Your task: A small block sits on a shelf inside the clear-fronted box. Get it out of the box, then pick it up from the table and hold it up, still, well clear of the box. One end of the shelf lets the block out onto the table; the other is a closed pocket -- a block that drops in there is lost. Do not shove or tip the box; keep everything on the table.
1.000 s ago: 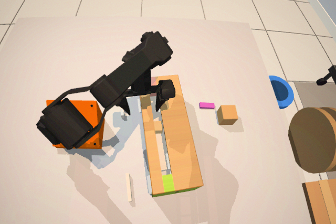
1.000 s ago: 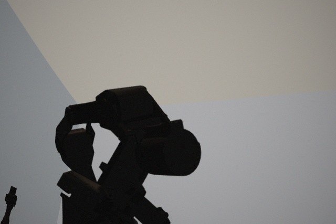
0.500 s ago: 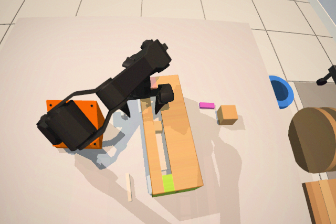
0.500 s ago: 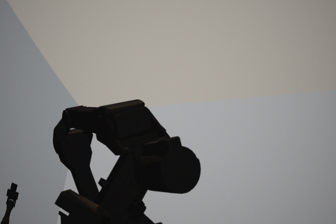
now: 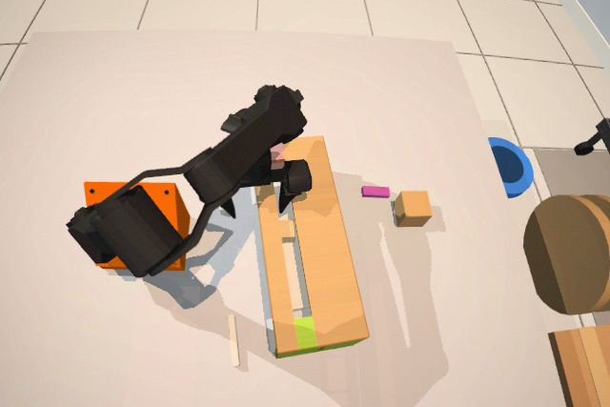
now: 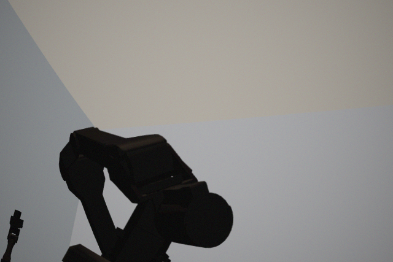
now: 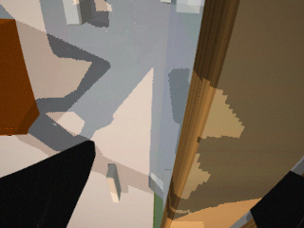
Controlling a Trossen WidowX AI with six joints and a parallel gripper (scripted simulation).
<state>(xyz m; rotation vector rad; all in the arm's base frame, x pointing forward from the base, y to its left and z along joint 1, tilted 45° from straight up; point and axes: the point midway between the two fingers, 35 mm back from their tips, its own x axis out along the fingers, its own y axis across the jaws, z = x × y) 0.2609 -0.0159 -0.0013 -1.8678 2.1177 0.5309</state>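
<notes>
Right now my gripper tip is 50 mm short of the olive-tan block, 40 mm to the left of it and 10 mm above it. Round my gripper tip: box: 50 mm to the right, 30 mm below, 30 mm ahead; thin brown stick: 300 mm to the left, 90 mm below, 40 mm ahead.
</notes>
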